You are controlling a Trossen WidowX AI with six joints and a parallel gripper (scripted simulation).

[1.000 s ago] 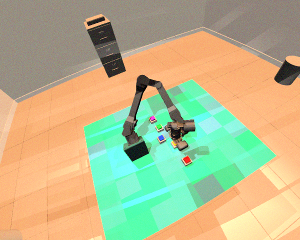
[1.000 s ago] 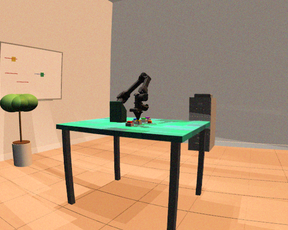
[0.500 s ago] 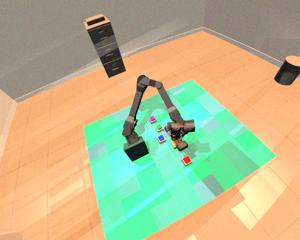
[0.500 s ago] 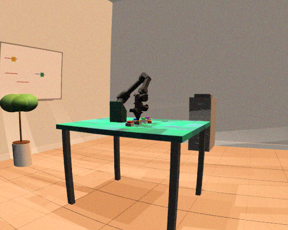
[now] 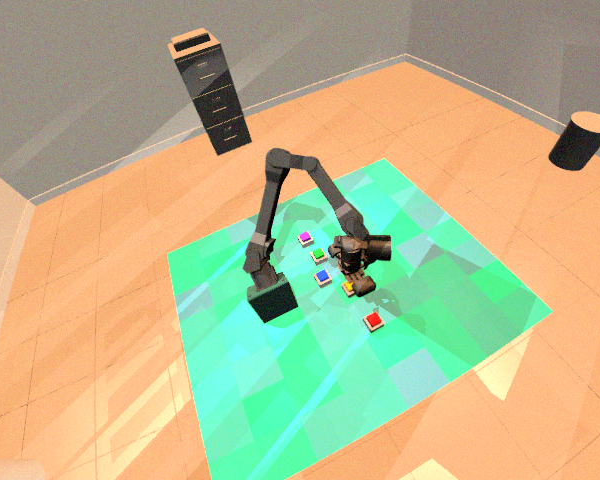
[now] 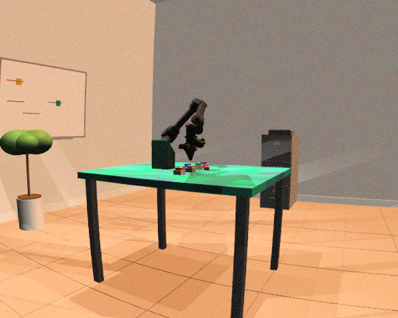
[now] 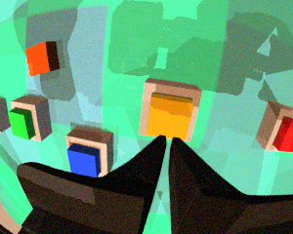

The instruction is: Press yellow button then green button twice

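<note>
The yellow button lies 4 cm below my gripper tip. The rest, counted from my gripper tip: orange block (2 cm ahead, 14 cm to the left, 6 cm below); blue button (7 cm behind, 7 cm to the left, 4 cm below); red button (2 cm ahead, 13 cm to the right, 4 cm below).
</note>
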